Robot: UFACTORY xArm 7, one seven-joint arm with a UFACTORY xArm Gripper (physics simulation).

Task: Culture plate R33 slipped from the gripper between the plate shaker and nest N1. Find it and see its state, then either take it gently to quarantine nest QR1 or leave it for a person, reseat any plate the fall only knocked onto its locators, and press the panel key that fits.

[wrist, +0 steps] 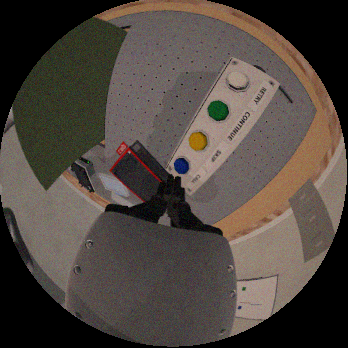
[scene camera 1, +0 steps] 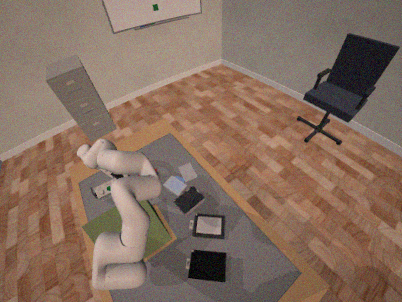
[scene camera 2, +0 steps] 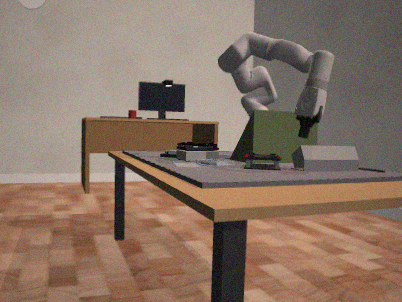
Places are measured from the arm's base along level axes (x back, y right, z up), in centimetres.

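Pixels of known places: gripper, fingertip midpoint: (wrist: 171,183) (scene camera 1: 121,177) (scene camera 2: 302,137); arm's base, link origin: (wrist: 55,89) (scene camera 2: 271,141).
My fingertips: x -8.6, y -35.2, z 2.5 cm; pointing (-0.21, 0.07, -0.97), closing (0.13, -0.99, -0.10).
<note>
Ahead of a thing's pixels: the offset from my fingertips to its top centre. "spot": to the spot under its first point.
My gripper (scene camera 2: 303,134) (wrist: 171,183) is shut and empty, above the mat near the panel's blue CALL end. The button panel @[dx +7.4, dy -3.4, dz -2.5 cm] (scene camera 1: 102,190) (scene camera 2: 327,159) (wrist: 209,131) has white RETRY, green CONTINUE, yellow SKIP and blue CALL @[dx +0.1, dy -0.3, dz -3.4 cm] (wrist: 181,165) keys. Red-edged nest QR1 @[dx -12.0, dy +6.4, dz -6.3 cm] (scene camera 2: 262,159) (wrist: 134,171) looks empty; the arm mostly hides it in scene camera 1. A bluish flat piece @[dx -25.4, dy +18.2, dz -9.4 cm] (scene camera 1: 175,185) and a whitish flat piece @[dx -37.3, dy +14.7, dz -10.1 cm] (scene camera 1: 188,171) lie side by side on the mat; no label is readable. A black-framed nest @[spot: dx -28.1, dy +57.2, dz -9.1 cm] (scene camera 1: 217,235) holds a pale plate @[dx -27.5, dy +50.9, dz -8.0 cm] (scene camera 1: 209,225). Another black nest @[dx -15.5, dy +65.8, dz -4.8 cm] (scene camera 1: 207,266) shows no pale plate.
A black-topped grey device @[spot: dx -26.5, dy +34.4, dz -5.4 cm] (scene camera 1: 189,200) (scene camera 2: 197,152) (wrist: 83,175) stands beside the flat pieces. A tall green screen (scene camera 1: 155,229) (scene camera 2: 285,132) (wrist: 60,90) stands between the arm's base and the work area. A filing cabinet (scene camera 1: 82,100) and a chair (scene camera 1: 337,97) stand off the table.
</note>
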